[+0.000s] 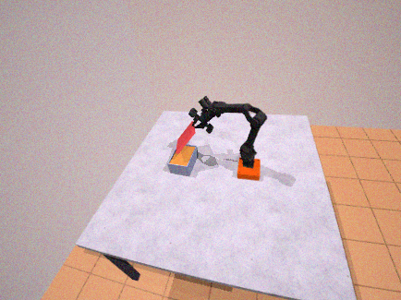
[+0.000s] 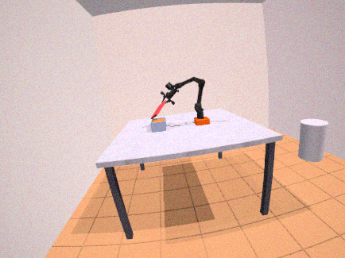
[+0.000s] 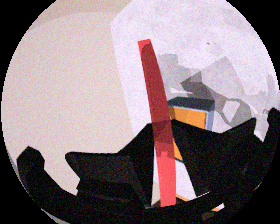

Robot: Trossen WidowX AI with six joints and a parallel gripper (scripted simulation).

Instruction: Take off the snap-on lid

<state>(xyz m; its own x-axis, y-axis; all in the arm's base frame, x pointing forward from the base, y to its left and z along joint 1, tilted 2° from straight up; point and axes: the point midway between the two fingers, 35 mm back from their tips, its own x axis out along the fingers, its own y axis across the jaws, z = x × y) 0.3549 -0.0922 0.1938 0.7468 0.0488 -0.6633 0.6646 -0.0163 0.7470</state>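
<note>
The lid is 50 mm below my gripper tip, 50 mm ahead of it and 40 mm to the left of it. Also, from my gripper tip: storage box 180 mm below, 130 mm to the left, 50 mm ahead.
</note>
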